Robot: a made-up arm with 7 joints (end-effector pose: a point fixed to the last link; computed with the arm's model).
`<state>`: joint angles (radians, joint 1 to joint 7).
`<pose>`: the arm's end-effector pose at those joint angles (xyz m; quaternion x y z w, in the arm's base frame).
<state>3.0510 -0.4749 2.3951 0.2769 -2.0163 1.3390 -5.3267</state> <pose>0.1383 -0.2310 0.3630 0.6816 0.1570 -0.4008 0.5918</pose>
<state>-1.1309 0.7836 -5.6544 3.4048 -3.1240 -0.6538 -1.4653</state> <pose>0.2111 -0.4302 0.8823 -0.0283 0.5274 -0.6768 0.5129</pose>
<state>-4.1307 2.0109 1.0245 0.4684 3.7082 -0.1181 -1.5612</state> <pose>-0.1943 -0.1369 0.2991 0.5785 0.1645 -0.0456 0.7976</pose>
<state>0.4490 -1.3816 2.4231 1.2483 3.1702 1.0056 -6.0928</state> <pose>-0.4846 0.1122 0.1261 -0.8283 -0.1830 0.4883 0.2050</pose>
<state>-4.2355 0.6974 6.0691 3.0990 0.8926 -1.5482 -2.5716</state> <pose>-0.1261 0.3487 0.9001 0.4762 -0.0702 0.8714 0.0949</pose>
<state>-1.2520 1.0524 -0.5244 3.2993 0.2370 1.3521 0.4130</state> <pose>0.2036 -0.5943 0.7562 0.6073 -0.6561 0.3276 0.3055</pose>
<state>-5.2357 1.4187 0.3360 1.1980 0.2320 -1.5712 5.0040</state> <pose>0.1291 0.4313 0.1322 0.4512 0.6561 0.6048 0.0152</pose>
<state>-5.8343 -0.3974 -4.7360 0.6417 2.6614 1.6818 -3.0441</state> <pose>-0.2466 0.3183 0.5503 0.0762 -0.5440 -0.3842 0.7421</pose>
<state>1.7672 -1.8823 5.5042 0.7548 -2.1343 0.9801 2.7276</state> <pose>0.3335 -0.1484 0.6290 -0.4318 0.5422 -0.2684 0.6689</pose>
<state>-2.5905 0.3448 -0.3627 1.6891 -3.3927 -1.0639 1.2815</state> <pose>-0.4555 -0.1042 0.6536 -0.8623 0.4519 0.2267 0.0305</pose>
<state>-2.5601 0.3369 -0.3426 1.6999 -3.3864 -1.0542 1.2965</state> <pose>-0.4504 -0.1252 0.6587 -0.8685 0.4382 0.2317 0.0090</pose>
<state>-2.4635 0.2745 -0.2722 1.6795 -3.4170 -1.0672 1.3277</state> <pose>-0.4145 -0.1789 0.6789 0.8934 -0.3818 -0.2356 0.0233</pose>
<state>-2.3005 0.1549 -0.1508 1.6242 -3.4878 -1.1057 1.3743</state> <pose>-0.3327 -0.2478 0.7141 0.9277 -0.2762 -0.2431 0.0628</pose>
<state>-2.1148 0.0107 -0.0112 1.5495 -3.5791 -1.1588 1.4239</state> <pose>-0.2209 -0.2894 0.7522 0.9484 -0.1475 -0.2622 0.1003</pose>
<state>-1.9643 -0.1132 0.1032 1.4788 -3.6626 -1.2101 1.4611</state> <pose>-0.1251 -0.2905 0.7791 0.9474 -0.0413 -0.2906 0.1276</pose>
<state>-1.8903 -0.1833 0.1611 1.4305 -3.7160 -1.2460 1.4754</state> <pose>-0.0784 -0.2772 0.7901 0.9398 0.0118 -0.3140 0.1346</pose>
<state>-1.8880 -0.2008 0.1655 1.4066 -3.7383 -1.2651 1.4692</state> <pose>-0.0753 -0.2700 0.7901 0.9380 0.0174 -0.3247 0.1203</pose>
